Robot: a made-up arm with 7 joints.
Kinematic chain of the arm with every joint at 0, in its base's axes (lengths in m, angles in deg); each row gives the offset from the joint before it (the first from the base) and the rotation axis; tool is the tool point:
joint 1: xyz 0 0.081 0 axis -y
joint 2: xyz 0 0.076 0 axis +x
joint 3: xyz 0 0 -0.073 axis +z
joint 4: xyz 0 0 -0.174 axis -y
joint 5: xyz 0 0 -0.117 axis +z
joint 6: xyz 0 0 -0.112 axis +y
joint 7: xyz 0 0 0 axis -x
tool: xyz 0 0 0
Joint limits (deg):
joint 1: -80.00..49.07
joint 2: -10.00..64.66
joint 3: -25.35..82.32
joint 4: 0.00..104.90
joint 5: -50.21..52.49
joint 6: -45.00..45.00
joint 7: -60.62..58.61
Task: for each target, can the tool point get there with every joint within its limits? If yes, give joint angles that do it. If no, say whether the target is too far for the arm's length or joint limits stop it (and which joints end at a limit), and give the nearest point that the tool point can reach.
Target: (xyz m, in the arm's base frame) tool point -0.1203 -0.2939 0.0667
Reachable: no: joint limits stop it (at a limit: joint 1, joint 2, joint 3, joint 4) | nearest point -0.1315 0.0310 -0.2263 | short by 0.438 m
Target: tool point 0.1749 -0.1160 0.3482
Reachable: no: joint limits stop it (at a limit: joint 1, joint 2, joint 3, joint 4) | nearest point 0.2586 0.0310 0.0405 | short by 0.351 m
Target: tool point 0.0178 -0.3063 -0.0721
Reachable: no: joint limits stop it (at a limit: joint 2, joint 3, joint 4) | nearest point 0.0627 0.0310 -0.2541 | short by 0.386 m
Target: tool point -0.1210 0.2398 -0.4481
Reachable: yes | joints -22.84 9.82 2.84 15.85 25.55 -6.15 25.92
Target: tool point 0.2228 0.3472 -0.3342
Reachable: yes | joints 11.50 30.00 -7.98 41.99 38.37 -1.66 8.82
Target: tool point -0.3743 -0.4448 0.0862
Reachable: no: too far | nearest point -0.4208 0.0384 -0.1600 | short by 0.544 m
